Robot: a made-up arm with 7 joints. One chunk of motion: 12 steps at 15 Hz.
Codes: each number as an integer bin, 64 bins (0 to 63) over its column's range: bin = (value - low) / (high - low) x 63, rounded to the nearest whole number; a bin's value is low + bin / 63 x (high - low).
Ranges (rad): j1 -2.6..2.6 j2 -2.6..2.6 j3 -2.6..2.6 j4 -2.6..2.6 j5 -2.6..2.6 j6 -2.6..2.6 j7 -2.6..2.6
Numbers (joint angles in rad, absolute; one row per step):
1: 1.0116 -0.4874 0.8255 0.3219 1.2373 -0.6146 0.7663
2: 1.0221 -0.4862 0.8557 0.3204 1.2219 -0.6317 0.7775
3: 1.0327 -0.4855 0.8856 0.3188 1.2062 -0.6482 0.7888
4: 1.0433 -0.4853 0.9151 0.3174 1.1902 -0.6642 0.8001
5: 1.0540 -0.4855 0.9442 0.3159 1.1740 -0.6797 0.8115
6: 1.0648 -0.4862 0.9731 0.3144 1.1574 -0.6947 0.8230
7: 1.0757 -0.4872 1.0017 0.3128 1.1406 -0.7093 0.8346
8: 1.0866 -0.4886 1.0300 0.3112 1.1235 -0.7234 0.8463
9: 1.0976 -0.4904 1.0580 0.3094 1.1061 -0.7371 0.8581
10: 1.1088 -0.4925 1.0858 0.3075 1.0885 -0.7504 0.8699
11: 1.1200 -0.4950 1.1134 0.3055 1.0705 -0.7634 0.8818
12: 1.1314 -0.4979 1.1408 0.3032 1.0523 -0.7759 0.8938
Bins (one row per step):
1: 44 26 42 35 46 24 41
2: 44 26 42 35 46 24 41
3: 44 26 42 35 46 24 41
4: 44 26 43 35 46 23 41
5: 44 26 43 35 46 23 41
6: 44 26 43 35 46 23 41
7: 45 26 44 35 45 23 42
8: 45 26 44 35 45 23 42
9: 45 26 44 35 45 23 42
10: 45 26 45 35 45 22 42
11: 45 26 45 35 44 22 42
12: 45 25 45 35 44 22 42

